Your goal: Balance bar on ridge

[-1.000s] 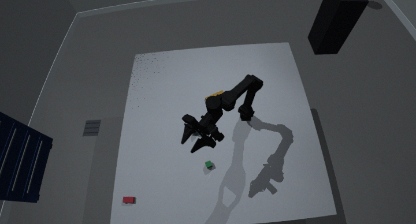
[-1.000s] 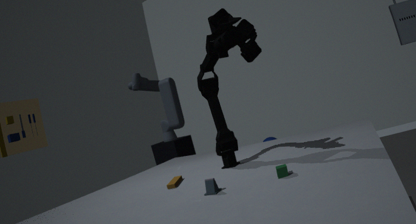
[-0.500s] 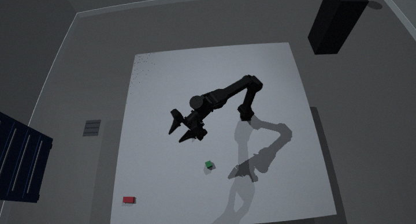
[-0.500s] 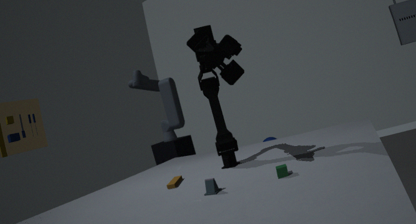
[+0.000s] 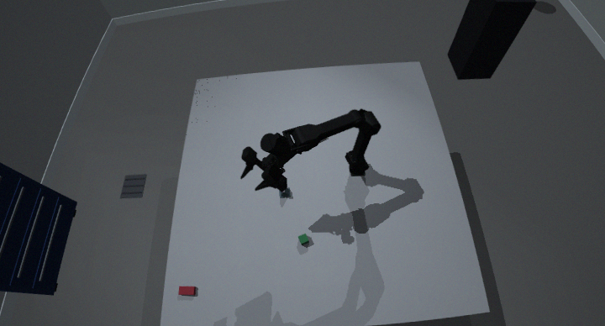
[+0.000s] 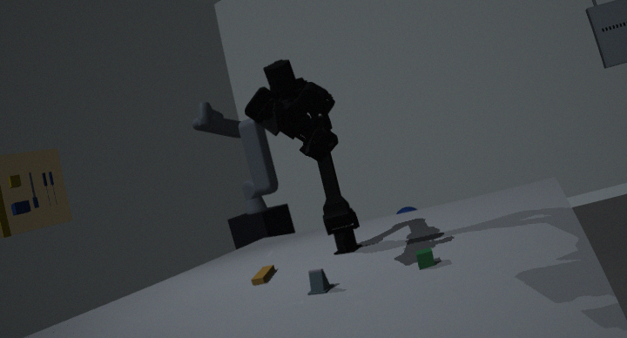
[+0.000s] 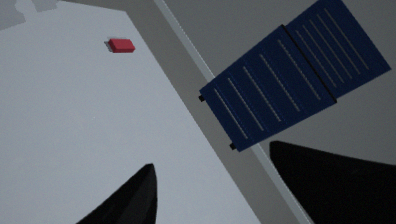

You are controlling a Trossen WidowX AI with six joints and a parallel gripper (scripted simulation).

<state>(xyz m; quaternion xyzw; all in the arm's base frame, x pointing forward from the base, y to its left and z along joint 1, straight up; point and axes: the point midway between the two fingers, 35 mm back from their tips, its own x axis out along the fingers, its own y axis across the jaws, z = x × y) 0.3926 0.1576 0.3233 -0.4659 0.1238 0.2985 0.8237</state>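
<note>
My gripper tip is 220 mm past the yellow bar, 340 mm to the left of it and 300 mm above it. Round my gripper tip: green cube: 160 mm behind, 140 mm to the left, 290 mm below; red block: 320 mm ahead, 330 mm to the left, 300 mm below.
</note>
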